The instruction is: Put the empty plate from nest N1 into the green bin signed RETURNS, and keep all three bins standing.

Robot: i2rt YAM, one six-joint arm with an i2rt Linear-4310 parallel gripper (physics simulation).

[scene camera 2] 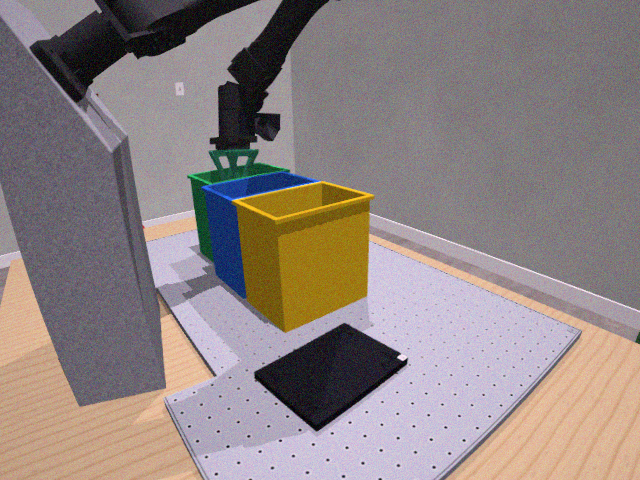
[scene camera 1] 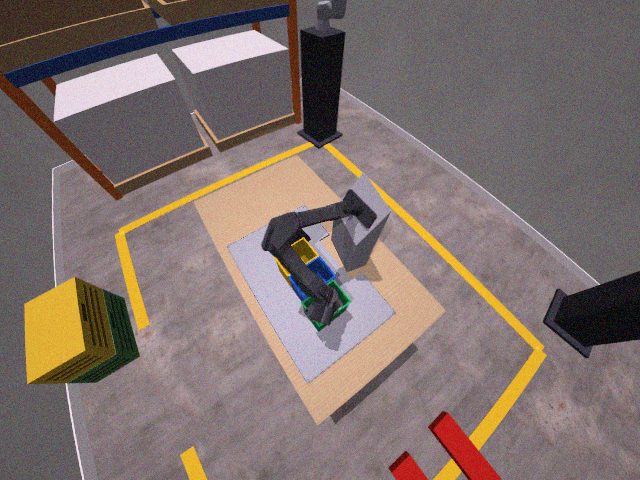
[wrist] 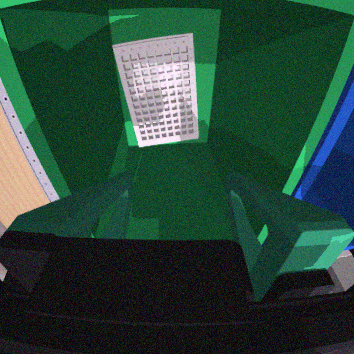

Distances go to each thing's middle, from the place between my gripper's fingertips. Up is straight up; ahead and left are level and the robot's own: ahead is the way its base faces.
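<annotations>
Yellow bin [scene camera 2: 305,250]: 260 mm to the right of my hand, 70 mm below, 30 mm behind. Blue bin [scene camera 2: 222,215]: 130 mm to the right of my hand, 70 mm below, 20 mm behind. White plate [wrist: 157,74]: 150 mm below my hand, 10 mm to the left. Green bin [scene camera 2: 198,180]: 70 mm below my hand, 10 mm ahead.
</annotations>
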